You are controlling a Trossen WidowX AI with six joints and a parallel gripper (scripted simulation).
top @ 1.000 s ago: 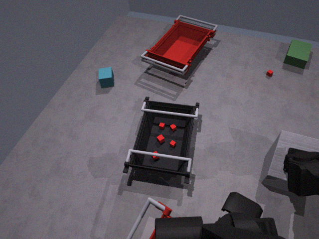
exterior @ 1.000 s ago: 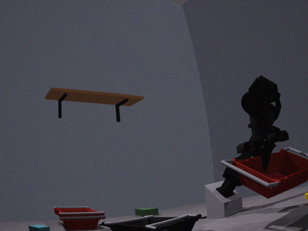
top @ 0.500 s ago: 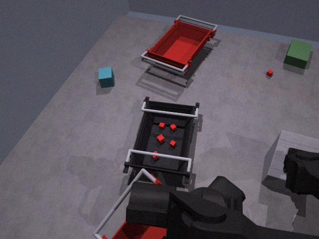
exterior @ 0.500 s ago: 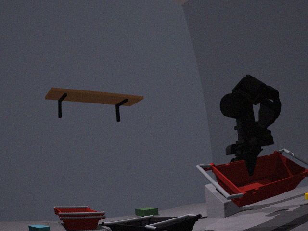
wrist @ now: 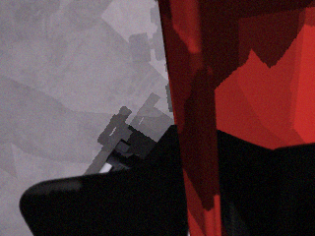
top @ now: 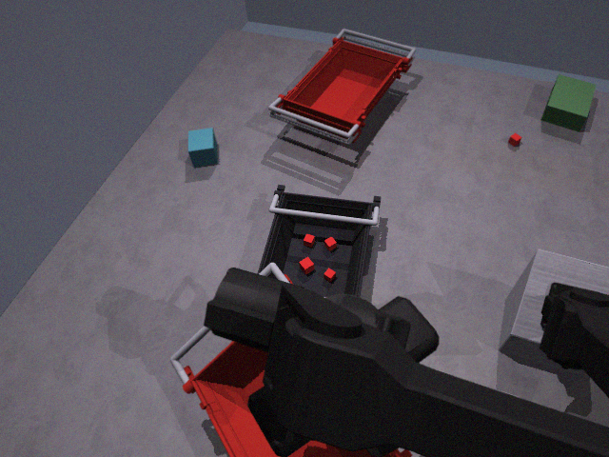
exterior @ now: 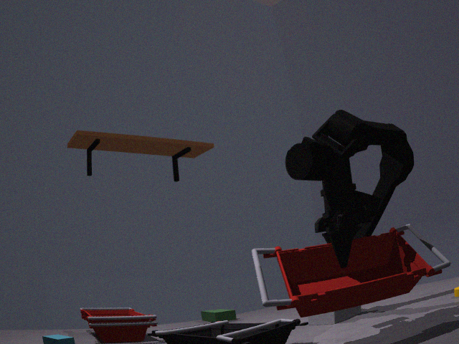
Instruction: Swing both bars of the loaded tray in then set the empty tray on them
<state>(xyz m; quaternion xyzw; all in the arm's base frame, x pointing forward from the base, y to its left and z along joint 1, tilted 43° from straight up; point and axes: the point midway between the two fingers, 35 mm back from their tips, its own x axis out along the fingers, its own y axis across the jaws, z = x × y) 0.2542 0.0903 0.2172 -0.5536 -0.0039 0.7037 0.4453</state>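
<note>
My gripper tip is 60 mm to the right of the red tray and 50 mm short of it. Round my gripper tip: teal cube: 420 mm to the right, 420 mm ahead, 130 mm below; then green cube: 770 mm to the right, 280 mm behind, 140 mm below.
</note>
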